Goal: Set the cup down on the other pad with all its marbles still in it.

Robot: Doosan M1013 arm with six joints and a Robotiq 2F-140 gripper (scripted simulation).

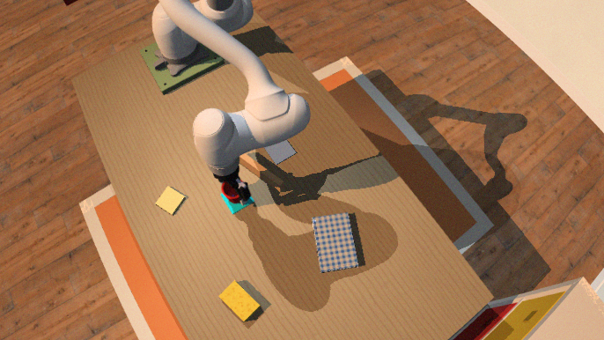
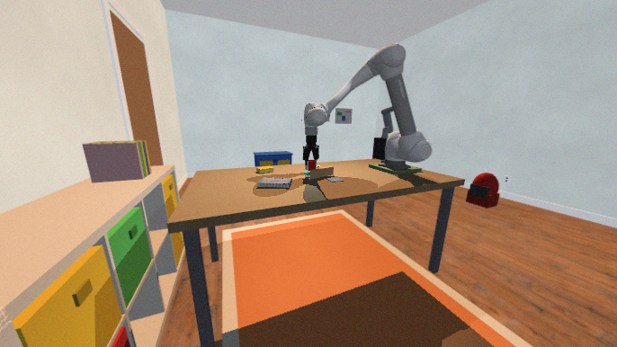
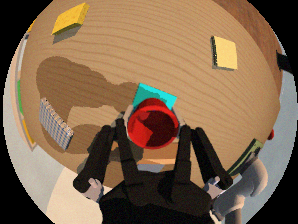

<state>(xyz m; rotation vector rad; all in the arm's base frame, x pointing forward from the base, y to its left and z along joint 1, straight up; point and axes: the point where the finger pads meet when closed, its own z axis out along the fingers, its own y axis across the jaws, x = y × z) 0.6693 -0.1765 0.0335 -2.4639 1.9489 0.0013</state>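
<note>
Right now the cyan pad is 70 mm below my hand. From my hand the other things lie so: yellow square 190 mm to the right, 140 mm behind, 50 mm below; then wooden rail 110 mm to the left, 40 mm below, 30 mm behind; then red cup 20 mm below.
</note>
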